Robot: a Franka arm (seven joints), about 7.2 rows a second.
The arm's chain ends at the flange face. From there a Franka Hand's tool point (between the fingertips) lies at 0.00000 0.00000 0.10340 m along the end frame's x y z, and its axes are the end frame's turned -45 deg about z.
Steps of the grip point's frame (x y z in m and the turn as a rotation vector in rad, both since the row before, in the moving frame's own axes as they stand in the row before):
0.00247, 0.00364, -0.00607, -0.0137, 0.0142, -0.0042
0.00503, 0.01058, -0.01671, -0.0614, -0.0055, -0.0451
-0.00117, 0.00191, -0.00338, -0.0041, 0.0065, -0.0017
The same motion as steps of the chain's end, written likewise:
0.00228, 0.00087, -0.00605, 0.0004, 0.0197, -0.0042
0.00684, -0.00087, -0.01651, -0.0473, 0.0395, -0.0451
-0.00025, 0.00235, -0.00338, 0.0017, 0.0075, -0.0017

